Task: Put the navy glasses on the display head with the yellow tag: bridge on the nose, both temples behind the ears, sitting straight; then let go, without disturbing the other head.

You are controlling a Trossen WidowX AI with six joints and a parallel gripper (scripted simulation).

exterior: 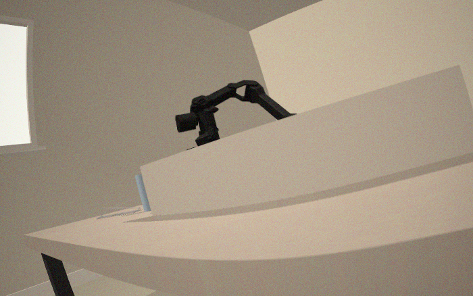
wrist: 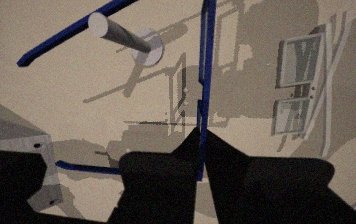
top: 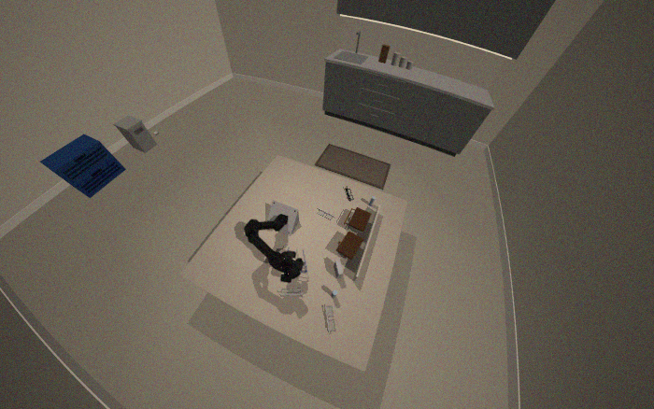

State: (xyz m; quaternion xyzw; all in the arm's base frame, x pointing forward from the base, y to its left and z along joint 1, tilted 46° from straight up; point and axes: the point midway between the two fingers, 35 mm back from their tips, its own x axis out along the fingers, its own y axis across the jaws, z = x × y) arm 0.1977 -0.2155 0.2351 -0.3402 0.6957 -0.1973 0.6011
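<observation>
My gripper tip is now 80 mm to the right of the pale round post, 60 mm short of it and 30 mm above it. The rest, counted from my gripper tip: display head 300 mm to the left, 290 mm ahead; white block 290 mm ahead, 120 mm to the left; upright board 430 mm ahead, 390 mm to the left.
</observation>
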